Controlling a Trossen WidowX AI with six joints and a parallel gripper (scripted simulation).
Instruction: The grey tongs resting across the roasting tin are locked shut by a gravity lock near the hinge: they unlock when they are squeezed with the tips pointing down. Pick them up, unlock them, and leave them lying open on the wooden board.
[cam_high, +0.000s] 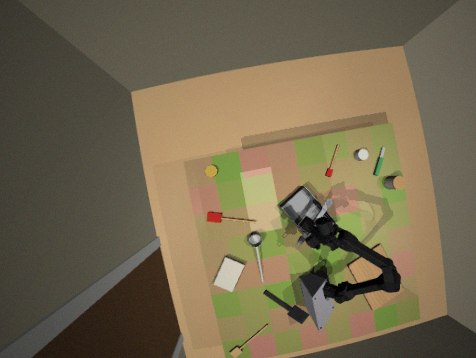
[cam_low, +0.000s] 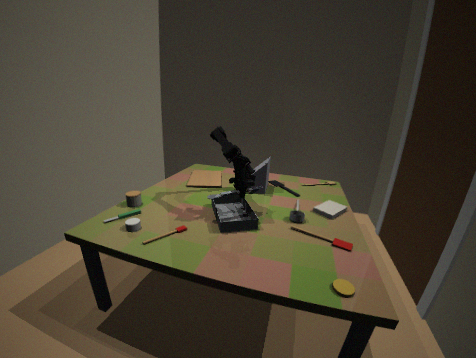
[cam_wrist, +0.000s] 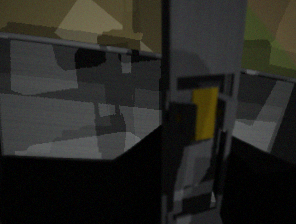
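Now: gripper tip 2 cm past the yellow lock piece, 1 cm to the right of it and 4 cm below it. Round my gripper tip: white block (18 cm behind, 49 cm to the left, 8 cm below); red spatula (14 cm ahead, 42 cm to the left, 9 cm below); roasting tin (3 cm ahead, 4 cm to the right, 7 cm below).
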